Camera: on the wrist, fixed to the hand. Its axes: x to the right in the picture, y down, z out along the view.
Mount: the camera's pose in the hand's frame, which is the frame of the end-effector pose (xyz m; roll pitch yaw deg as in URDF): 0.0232 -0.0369 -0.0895 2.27 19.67 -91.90
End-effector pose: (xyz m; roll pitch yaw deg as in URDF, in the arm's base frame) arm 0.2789 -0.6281 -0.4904 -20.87 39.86 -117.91
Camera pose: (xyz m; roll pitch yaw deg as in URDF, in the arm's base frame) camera 0.2331 -0.5729 -0.5594 -36.92 -2.06 151.48
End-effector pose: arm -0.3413 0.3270 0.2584 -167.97 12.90 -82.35
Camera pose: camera -0.3182 0.2858 0.3460 -163.06 -31.27 1.82
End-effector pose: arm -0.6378 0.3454 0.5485 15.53 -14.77 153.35
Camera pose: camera -0.6746 0.3768 0.4615 19.64 34.42 71.48
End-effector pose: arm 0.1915 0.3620 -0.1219 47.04 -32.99 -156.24
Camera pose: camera 0.1461 0.2979 -0.1831 60.40 51.92 163.94
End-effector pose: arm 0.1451 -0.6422 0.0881 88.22 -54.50 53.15
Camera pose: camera 0.1019 -0.5526 0.0840 105.54 35.29 75.26
